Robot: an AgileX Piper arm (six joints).
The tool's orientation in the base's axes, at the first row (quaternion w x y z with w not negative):
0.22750 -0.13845 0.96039 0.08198
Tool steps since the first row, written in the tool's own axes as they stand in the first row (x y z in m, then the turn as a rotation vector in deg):
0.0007 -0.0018 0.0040 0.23 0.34 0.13
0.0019 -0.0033 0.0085 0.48 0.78 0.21
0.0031 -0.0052 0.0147 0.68 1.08 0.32
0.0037 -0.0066 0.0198 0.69 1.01 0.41
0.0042 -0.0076 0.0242 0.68 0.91 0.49
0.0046 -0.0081 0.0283 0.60 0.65 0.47
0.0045 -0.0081 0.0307 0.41 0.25 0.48
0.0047 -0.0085 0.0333 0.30 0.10 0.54
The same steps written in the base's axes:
0.0016 -0.0010 -0.0040 -0.25 0.30 -0.19
0.0029 -0.0017 -0.0087 -0.56 0.68 -0.33
0.0050 -0.0024 -0.0149 -0.78 0.94 -0.49
0.0070 -0.0027 -0.0198 -0.73 0.89 -0.58
0.0087 -0.0028 -0.0240 -0.66 0.82 -0.66
0.0102 -0.0025 -0.0279 -0.52 0.58 -0.63
0.0113 -0.0019 -0.0299 -0.23 0.25 -0.59
0.0123 -0.0018 -0.0324 -0.06 0.15 -0.61

